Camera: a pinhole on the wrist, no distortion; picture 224 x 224 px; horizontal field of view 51.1 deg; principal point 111.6 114.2 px. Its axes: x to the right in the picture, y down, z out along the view. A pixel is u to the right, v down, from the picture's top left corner.
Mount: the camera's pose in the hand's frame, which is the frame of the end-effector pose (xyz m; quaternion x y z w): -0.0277 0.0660 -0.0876 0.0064 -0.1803 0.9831 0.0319
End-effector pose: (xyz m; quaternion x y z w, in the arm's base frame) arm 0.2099 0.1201 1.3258 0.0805 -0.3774 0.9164 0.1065
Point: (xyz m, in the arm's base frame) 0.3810 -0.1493 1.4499
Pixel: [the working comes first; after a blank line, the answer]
In the camera's frame: 0.1536 -0.1176 0.3549

213 37
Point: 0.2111 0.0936 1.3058
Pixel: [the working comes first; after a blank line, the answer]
In the camera's frame: -0.0182 -0.0018 0.0987

68 110
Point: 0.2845 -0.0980 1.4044
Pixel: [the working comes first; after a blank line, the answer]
In the camera's frame: 0.0636 -0.1155 0.2781

165 17
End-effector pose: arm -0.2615 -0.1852 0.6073 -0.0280 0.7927 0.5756 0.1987
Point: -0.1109 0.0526 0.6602
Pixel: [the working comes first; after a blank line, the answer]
In the camera's frame: 0.0944 -0.1325 0.3070

184 13
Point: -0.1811 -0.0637 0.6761
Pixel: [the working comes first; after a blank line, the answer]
In the camera's frame: 0.0534 -0.0833 0.1861

179 9
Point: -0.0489 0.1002 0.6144
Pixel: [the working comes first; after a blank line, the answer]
In the camera's frame: 0.1259 -0.1170 0.3905

187 44
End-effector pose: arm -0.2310 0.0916 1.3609 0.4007 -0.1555 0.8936 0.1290
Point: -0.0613 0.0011 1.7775
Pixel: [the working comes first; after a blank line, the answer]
In the camera's frame: -0.2181 -0.0833 0.5084

11 76
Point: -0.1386 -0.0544 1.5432
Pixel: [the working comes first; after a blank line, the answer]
In the camera's frame: -0.0823 -0.1226 0.2987

47 18
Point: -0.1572 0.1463 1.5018
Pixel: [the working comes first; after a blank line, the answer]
In the camera's frame: -0.0974 0.0771 0.2515

21 186
